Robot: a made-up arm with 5 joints.
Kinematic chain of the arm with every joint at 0, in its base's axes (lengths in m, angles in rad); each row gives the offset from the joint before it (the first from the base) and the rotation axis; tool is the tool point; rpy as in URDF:
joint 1: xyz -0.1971 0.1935 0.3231 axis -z
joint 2: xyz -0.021 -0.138 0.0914 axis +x
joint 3: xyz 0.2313 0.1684 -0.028 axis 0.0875 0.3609 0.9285
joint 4: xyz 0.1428 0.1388 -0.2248 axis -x
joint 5: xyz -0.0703 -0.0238 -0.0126 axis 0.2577 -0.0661 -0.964
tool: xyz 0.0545 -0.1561 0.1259 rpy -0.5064 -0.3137 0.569
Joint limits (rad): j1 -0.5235..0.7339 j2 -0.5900..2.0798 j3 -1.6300..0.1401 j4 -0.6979..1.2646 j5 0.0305..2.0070
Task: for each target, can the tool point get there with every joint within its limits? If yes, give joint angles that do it. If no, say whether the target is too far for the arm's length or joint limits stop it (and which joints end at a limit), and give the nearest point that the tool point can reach.
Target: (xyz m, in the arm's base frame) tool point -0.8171 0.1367 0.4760
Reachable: no: joint limits stop it (at a limit: joint 1, joint 3, joint 4, joint 5) | nearest point -0.2710 0.4230 0.4721 | short by 0.617 m
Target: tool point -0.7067 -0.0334 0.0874
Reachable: no: joint limits stop it (at a limit: joint 1, joint 2, joint 3, joint 4) | nearest point -0.2307 -0.0098 0.0804 | short by 0.477 m
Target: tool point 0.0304 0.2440 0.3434
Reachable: yes | joints 0.0272 0.0118 -0.4316 0.6358 0.7505
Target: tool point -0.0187 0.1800 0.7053
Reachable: yes | joints -0.1055 1.8452 -0.5882 0.4207 1.4807
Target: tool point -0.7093 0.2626 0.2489
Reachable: no: joint limits stop it (at a limit: joint 1, joint 3, joint 4, joint 5) | nearest point -0.2618 0.4070 0.2849 | short by 0.472 m
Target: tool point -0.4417 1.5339 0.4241
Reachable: no: too far | nearest point -0.1190 0.5683 0.4174 | short by 1.018 m
